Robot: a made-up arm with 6 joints.
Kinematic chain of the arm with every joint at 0, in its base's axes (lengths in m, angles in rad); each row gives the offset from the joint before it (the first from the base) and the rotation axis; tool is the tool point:
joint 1: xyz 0 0 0.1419 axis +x
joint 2: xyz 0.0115 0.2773 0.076 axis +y
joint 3: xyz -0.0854 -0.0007 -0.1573 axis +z
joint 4: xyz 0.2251 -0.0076 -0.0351 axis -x
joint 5: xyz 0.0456 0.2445 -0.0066 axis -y
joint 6: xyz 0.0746 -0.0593 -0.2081 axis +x
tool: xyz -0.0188 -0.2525 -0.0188
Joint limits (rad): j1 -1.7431..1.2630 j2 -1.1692..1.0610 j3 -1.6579..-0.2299 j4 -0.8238..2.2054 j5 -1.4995..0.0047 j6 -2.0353..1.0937
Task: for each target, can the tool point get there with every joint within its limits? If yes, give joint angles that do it. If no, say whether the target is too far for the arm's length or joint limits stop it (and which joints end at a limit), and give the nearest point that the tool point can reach.
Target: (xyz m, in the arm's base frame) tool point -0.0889 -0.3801 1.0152
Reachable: no: joint limits stop it (at a limit: joint 2, joint 3, joint 4, joint 6) | nearest point -0.2402 -0.2165 0.6392 | short by 0.437 m
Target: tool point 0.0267 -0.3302 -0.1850
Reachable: yes | joints -1.3219 -0.3021 -1.0095 0.1359 -0.9243 0.5969
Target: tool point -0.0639 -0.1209 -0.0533
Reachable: yes | joints -0.9354 0.7792 -0.5166 1.3567 -1.2210 -1.1085
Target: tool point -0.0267 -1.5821 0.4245
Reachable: no: too far | nearest point -0.0040 -0.5995 0.2430 | short by 0.999 m
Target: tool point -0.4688 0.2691 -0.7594
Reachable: no: joint limits stop it (at a limit: joint 2, joint 3, joint 6) | nearest point -0.3049 0.1900 -0.4946 | short by 0.321 m
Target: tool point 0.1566 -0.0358 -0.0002
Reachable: yes | joints -0.1523 -0.5154 -0.8320 0.6457 -0.3784 -0.4916
